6 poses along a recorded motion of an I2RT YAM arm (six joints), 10 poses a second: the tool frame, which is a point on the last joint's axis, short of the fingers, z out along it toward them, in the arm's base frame.
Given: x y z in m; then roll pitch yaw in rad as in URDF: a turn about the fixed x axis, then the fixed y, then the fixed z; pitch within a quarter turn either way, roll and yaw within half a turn.
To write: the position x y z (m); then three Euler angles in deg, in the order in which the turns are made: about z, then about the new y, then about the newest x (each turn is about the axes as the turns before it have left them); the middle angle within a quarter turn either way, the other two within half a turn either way. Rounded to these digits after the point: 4 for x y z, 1 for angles.
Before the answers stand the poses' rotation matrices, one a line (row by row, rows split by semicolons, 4 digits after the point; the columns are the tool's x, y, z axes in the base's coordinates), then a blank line. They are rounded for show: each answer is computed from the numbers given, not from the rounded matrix.
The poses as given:
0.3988, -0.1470, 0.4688, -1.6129, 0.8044, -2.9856
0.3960, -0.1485, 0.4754, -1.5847, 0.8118, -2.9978
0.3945, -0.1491, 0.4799, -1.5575, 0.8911, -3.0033
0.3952, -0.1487, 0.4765, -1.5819, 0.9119, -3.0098
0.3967, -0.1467, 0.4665, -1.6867, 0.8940, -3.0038
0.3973, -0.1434, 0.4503, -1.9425, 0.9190, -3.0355
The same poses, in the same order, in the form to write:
-0.6851 0.7045 0.1852; -0.1077 0.1534 -0.9823; -0.7204 -0.6929 -0.0292
-0.6811 0.7160 0.1533; -0.0986 0.1177 -0.9881; -0.7255 -0.6881 -0.0096
-0.6226 0.7721 0.1276; -0.0866 0.0940 -0.9918; -0.7778 -0.6285 0.0084
-0.6069 0.7823 0.1401; -0.0805 0.1149 -0.9901; -0.7907 -0.6122 -0.0068
-0.6204 0.7511 0.2257; -0.0860 0.2209 -0.9715; -0.7796 -0.6221 -0.0724
-0.6032 0.6981 0.3858; -0.0642 0.4396 -0.8959; -0.7950 -0.5652 -0.2203

0.3988, -0.1470, 0.4688, -171.1, 46.1, -92.4
0.3960, -0.1485, 0.4754, -171.8, 46.5, -90.8
0.3945, -0.1491, 0.4799, -172.1, 51.1, -89.2
0.3952, -0.1487, 0.4765, -172.4, 52.2, -90.6
0.3967, -0.1467, 0.4665, -172.1, 51.2, -96.6
0.3973, -0.1434, 0.4503, -173.9, 52.7, -111.3

